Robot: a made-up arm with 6 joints. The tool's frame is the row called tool.
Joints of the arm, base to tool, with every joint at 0 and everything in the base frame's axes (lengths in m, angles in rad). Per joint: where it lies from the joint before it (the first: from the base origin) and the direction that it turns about. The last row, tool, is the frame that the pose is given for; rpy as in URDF.
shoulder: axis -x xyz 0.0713 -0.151 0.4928
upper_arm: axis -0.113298 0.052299 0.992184 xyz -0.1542 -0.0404 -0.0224
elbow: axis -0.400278 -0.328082 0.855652 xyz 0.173 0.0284 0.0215
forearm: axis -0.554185 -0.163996 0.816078 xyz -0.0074 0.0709 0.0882
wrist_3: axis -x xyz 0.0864 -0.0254 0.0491
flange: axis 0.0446 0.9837 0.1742 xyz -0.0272 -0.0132 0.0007
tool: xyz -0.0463 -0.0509 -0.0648 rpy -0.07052 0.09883 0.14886
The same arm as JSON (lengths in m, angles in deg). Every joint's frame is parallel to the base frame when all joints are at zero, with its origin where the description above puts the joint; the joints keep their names.
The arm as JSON. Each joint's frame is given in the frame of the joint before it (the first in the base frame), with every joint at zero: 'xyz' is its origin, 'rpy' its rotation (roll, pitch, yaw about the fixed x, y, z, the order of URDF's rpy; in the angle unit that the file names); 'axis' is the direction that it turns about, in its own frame. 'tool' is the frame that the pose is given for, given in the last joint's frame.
{"units": {"length": "m", "angle": "deg"}, "joints": [{"name": "shoulder", "type": "revolute", "origin": {"xyz": [0.0713, -0.151, 0.4928], "rpy": [0.0, 0.0, 0.0]}, "axis": [-1.0, 0.0, 0.0]}, {"name": "upper_arm", "type": "revolute", "origin": {"xyz": [-0.1542, -0.0404, -0.0224], "rpy": [0.0, 0.0, 0.0]}, "axis": [-0.113298, 0.052299, 0.992184]}, {"name": "elbow", "type": "revolute", "origin": {"xyz": [0.173, 0.0284, 0.0215], "rpy": [0.0, 0.0, 0.0]}, "axis": [-0.400278, -0.328082, 0.855652]}, {"name": "forearm", "type": "revolute", "origin": {"xyz": [-0.0074, 0.0709, 0.0882], "rpy": [0.0, 0.0, 0.0]}, "axis": [-0.554185, -0.163996, 0.816078]}, {"name": "wrist_3", "type": "revolute", "origin": {"xyz": [0.0864, -0.0254, 0.0491], "rpy": [0.0, 0.0, 0.0]}, "axis": [-1.0, 0.0, 0.0]}, {"name": "flange", "type": "revolute", "origin": {"xyz": [-0.0272, -0.0132, 0.0007], "rpy": [0.0, 0.0, 0.0]}, "axis": [0.0446, 0.9837, 0.1742]}], "tool": {"origin": {"xyz": [-0.0463, -0.0509, -0.0648], "rpy": [-4.04, 5.66, 8.53]}}}
